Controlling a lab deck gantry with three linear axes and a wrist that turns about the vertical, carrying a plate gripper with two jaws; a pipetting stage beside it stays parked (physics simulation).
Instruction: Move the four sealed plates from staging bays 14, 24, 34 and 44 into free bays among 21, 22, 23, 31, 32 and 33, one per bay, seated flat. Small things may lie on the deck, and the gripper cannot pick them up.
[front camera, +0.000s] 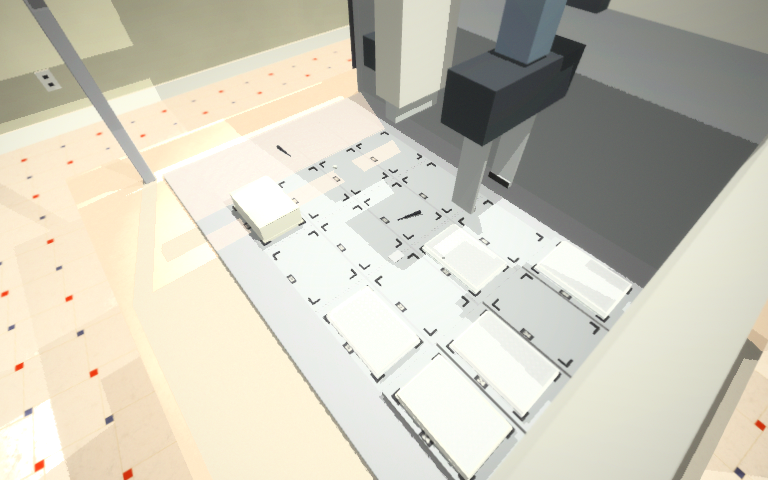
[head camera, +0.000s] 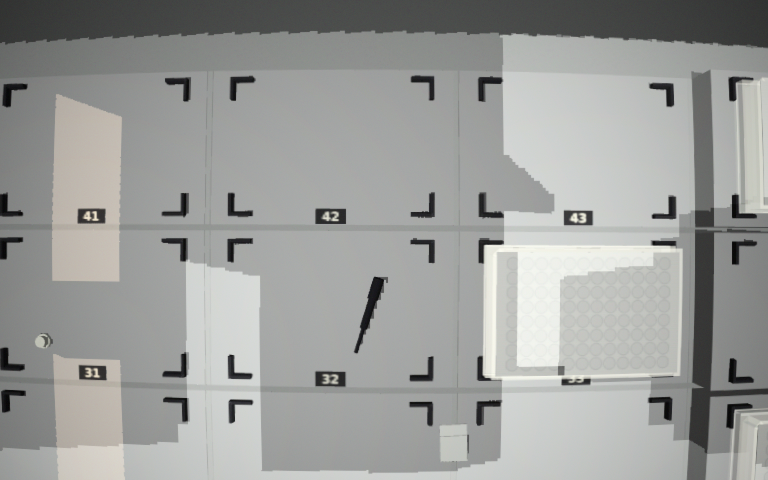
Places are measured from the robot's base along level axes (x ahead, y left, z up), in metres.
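Pixels of known places: gripper, fingertip midpoint: (front camera: 481, 193); robot's base, origin of the base link: (front camera: 234, 207).
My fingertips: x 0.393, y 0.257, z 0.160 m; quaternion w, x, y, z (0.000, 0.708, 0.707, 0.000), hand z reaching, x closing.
Observation:
For each thing: its top centre in the pictures, then the offset to it from my fingertips.
- sealed plate, middle of its top: (head camera: 589, 313) (front camera: 464, 253) 0.000 m ahead, 0.000 m left, 0.145 m down
- dark pen-like thing, middle of its top: (head camera: 367, 317) (front camera: 409, 214) 0.140 m back, 0.003 m right, 0.152 m down
- small pale cap, middle of its top: (head camera: 39, 342) (front camera: 334, 165) 0.364 m back, 0.025 m right, 0.156 m down
- small white square piece, middle of its top: (head camera: 453, 443) (front camera: 396, 255) 0.083 m back, 0.089 m right, 0.159 m down
- tall white box, middle of its top: (front camera: 263, 199) 0.329 m back, 0.214 m right, 0.118 m down
- dark thin thing, middle of its top: (front camera: 283, 149) 0.489 m back, 0.083 m right, 0.152 m down
A sealed plate (front camera: 464, 257) (head camera: 589, 311) lies flat in bay 33. Bay 34 holds no plate. One plate (front camera: 583, 278) (head camera: 753, 144) is in bay 44, another (front camera: 504, 362) (head camera: 756, 447) in bay 24, and another (front camera: 453, 416) in bay 14. My gripper (front camera: 487, 195) is open and empty, raised above the deck near bays 33 and 43; it does not show in the head view. A dark pen-like thing (front camera: 409, 215) (head camera: 369, 314) lies in bay 32. A small pale cap (front camera: 334, 166) (head camera: 42, 340) lies in bay 31.
A small white square piece (front camera: 396, 256) (head camera: 453, 443) lies across the line between bays 22 and 23. A plate (front camera: 373, 331) is in bay 13. A tall white box (front camera: 266, 206) stands in bay 11. Another dark thin thing (front camera: 283, 150) lies at the deck's far left. The pipetting stage (front camera: 413, 53) hangs behind.

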